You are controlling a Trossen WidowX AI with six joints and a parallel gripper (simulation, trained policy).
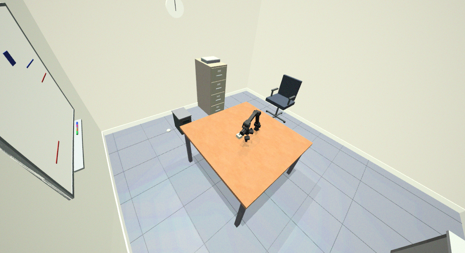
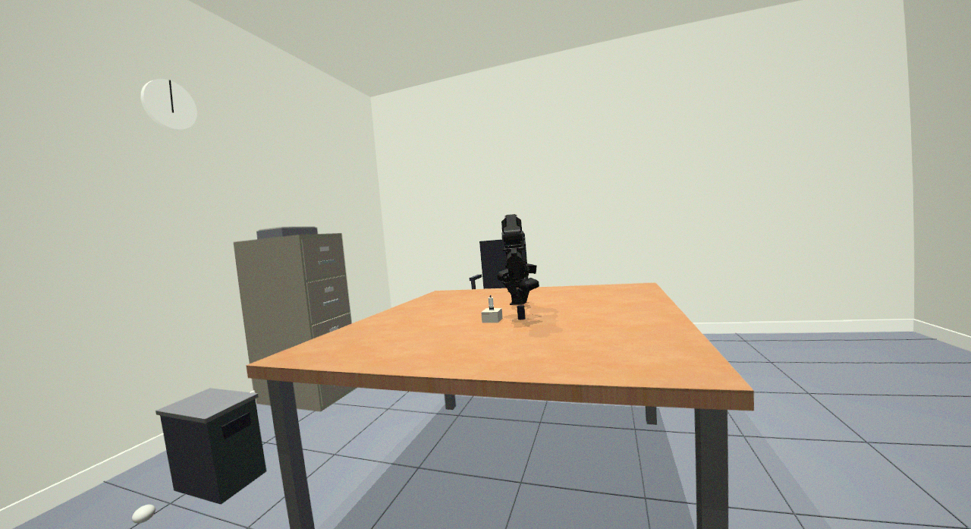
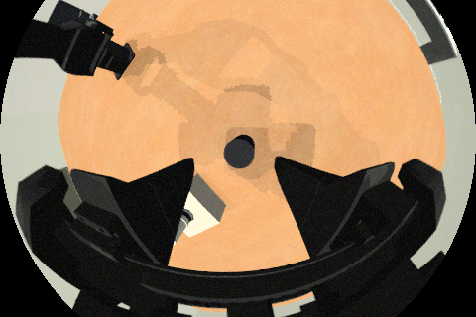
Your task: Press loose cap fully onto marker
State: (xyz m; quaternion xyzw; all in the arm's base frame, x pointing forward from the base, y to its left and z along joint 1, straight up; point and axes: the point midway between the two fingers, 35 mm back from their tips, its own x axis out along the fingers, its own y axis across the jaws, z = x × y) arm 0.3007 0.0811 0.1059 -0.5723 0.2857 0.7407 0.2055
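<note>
Now: the black cap 50 mm below my gripper tip. From my gripper tip the other things lie so: holder block (20 mm ahead, 110 mm to the right, 50 mm below).
</note>
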